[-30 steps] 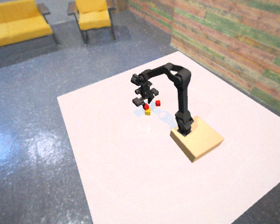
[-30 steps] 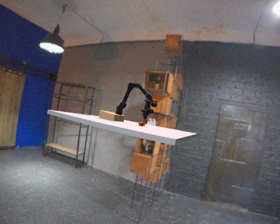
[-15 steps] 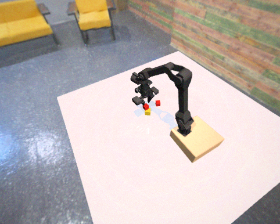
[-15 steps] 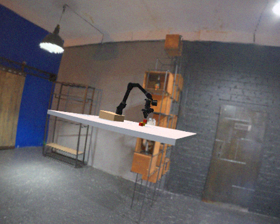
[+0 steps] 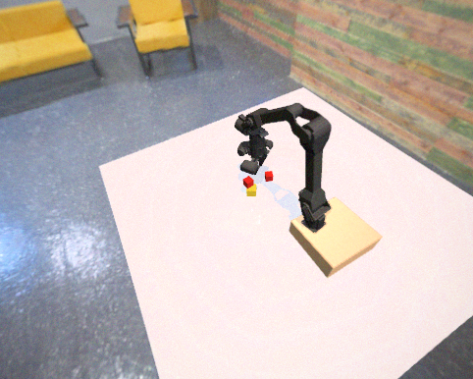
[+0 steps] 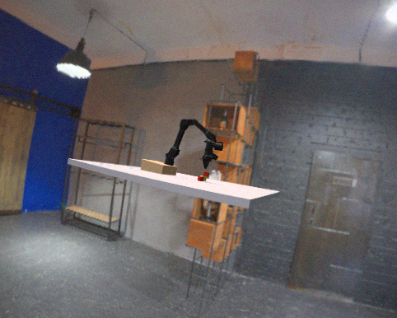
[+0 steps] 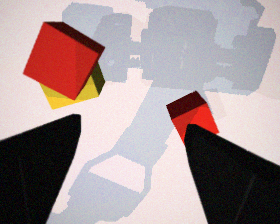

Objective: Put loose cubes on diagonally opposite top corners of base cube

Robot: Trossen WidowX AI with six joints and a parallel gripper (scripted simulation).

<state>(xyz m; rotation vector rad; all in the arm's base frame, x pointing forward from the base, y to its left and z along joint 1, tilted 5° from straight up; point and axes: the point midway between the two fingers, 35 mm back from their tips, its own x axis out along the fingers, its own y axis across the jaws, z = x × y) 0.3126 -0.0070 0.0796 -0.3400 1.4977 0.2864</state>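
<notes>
Right now the red cube is 50 mm to the left of my gripper tip and 40 mm below it. From my gripper tip the other things lie so: yellow base cube: 80 mm below, 50 mm to the left, 20 mm behind.
</notes>
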